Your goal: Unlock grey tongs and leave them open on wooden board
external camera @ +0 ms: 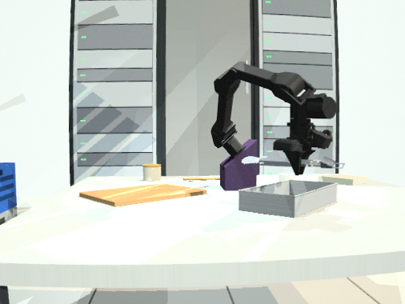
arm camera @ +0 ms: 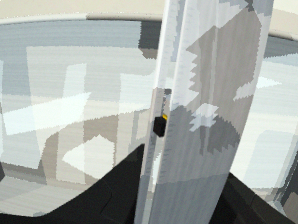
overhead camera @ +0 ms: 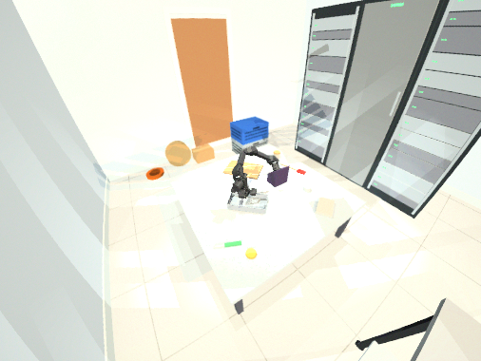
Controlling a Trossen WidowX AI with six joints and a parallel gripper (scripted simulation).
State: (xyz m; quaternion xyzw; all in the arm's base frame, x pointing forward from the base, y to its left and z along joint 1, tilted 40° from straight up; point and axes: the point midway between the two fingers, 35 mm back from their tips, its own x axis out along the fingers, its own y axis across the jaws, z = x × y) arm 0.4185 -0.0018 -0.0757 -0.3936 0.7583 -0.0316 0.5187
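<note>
Now: gripper tip 320 mm past the wooden board, 410 mm to the left of it and 80 mm above it. Also, from my gripper tip: roasting tin: 40 mm behind, 60 mm below; jar: 760 mm behind, 340 mm to the right, 60 mm below.
</note>
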